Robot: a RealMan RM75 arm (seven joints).
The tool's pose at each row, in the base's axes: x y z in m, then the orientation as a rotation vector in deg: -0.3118, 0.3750, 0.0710, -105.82, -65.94, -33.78; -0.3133, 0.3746, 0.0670, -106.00, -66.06, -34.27; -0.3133, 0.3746, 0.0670, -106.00, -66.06, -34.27; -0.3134, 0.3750, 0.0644, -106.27, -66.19, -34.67; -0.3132, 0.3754, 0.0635, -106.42, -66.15, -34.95; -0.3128, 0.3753, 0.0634, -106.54, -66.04, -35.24; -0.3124, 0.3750, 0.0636, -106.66, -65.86, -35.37; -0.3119, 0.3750, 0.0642, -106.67, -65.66, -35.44
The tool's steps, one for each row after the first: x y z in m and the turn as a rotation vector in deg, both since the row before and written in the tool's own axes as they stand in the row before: -0.0039, 0.0004, 0.0018, -0.40, 0.10, -0.23; 0.0000, 0.0000, 0.0000, 0.00, 0.00, 0.00; -0.0018, 0.0009, 0.0017, -0.43, 0.01, -0.18; -0.0004, 0.0005, 0.0008, -0.26, 0.09, -0.05; 0.0001, 0.0004, 0.0000, -0.23, 0.14, -0.01; 0.0002, 0.0003, -0.0004, -0.15, 0.10, 0.10; 0.0007, 0.0002, -0.0003, -0.03, 0.13, 0.11
